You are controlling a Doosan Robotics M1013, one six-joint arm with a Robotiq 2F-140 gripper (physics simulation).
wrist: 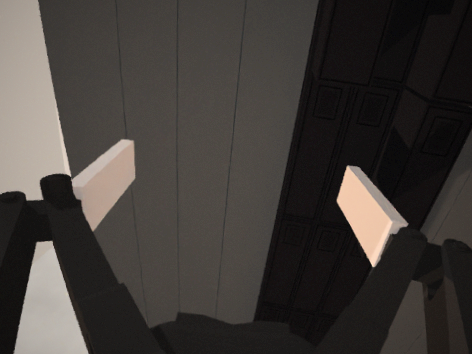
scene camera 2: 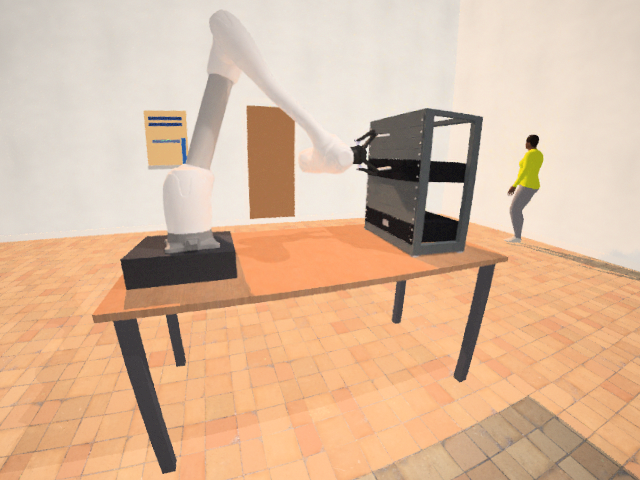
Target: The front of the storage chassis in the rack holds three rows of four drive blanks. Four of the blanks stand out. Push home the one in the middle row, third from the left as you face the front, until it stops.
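Where they show: gripper, between the fingertips: [wrist: 238, 171] [scene camera 2: 388, 151]; arm's base, origin of its link: [scene camera 2: 191, 244].
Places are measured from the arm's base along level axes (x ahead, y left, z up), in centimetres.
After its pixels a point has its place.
The storage chassis [scene camera 2: 404, 172] @(x 84.6, y -18.3, z 26.0 cm) [wrist: 310, 172] @(x 87.3, y -7.3, z 29.9 cm) is a black band across the rack front, below grey panels. In the wrist view it runs down the right half, turned sideways, with dark blanks bearing square latches. One blank [wrist: 442, 134] @(x 82.7, y -11.5, z 24.2 cm) at the right of the band seems to stand out, with a lighter side face beside it. Darkness and the right finger hide parts of the others, so I cannot tell which is the middle-row third. My gripper [scene camera 2: 383, 151] @(x 85.2, y -7.0, z 34.8 cm) [wrist: 238, 171] @(x 85.2, y -7.0, z 34.8 cm) is open and empty at the rack front. Its upper fingertip is before the grey panels, its lower one before the chassis.
The grey rack [scene camera 2: 428, 135] @(x 85.6, y -28.5, z 41.1 cm) stands at the right end of the table [scene camera 2: 320, 253] @(x 51.3, y -5.7, z -9.3 cm). Grey panels [wrist: 200, 125] @(x 88.4, y -9.3, z 38.5 cm) cover its front above the chassis. A second black unit [scene camera 2: 398, 229] @(x 86.8, y -15.8, z 0.0 cm) sits low in the rack. A person [scene camera 2: 529, 170] in a yellow top stands behind, to the right.
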